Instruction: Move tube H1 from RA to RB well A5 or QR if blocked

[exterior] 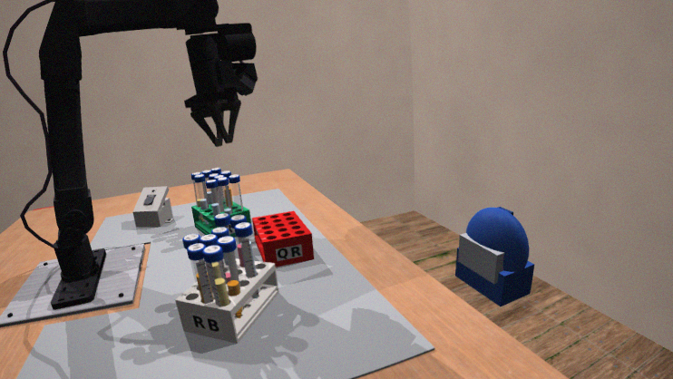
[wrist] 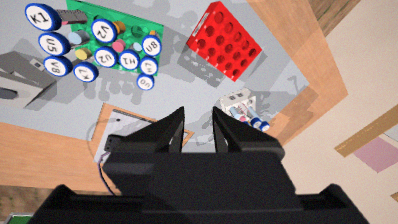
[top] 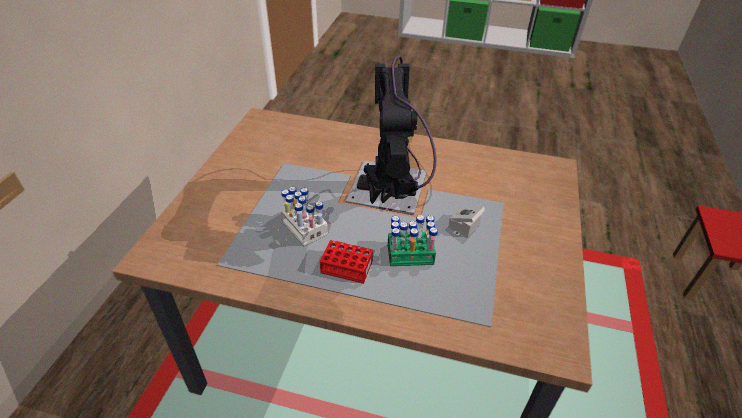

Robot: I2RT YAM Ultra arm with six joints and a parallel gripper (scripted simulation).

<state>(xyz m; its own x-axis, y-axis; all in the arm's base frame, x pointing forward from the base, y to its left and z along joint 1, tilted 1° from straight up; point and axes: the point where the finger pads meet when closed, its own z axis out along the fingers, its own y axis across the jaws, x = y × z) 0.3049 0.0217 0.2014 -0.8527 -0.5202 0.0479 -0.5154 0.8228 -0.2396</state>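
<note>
Now: hand 140 mm above the clear tube, 120 mm to the right of it and 40 mm past it. From my hand the other things lie so: red rack QR: 180 mm below, 70 mm to the right, 70 mm ahead; then grey done button box: 250 mm to the left, 170 mm behind, 160 mm below; then white rack RB: 230 mm to the right, 180 mm below, 60 mm behind.
</note>
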